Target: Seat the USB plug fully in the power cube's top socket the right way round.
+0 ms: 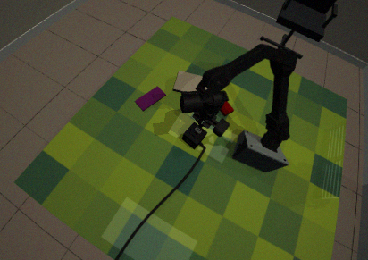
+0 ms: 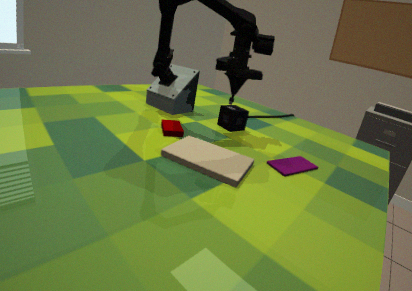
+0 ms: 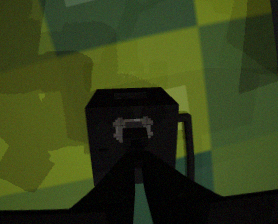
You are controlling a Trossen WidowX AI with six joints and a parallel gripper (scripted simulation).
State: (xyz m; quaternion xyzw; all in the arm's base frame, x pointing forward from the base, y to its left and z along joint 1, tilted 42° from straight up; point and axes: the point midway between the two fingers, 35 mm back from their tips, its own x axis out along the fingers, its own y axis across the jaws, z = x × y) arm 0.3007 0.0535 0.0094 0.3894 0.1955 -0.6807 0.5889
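My gripper tip is 2 cm above the USB plug. From my gripper tip the other things lie so: purple card: 29 cm ahead, 12 cm below, 9 cm to the right; beige slab: 27 cm to the right, 12 cm below, 11 cm ahead; red block: 21 cm to the right, 12 cm below, 8 cm behind.
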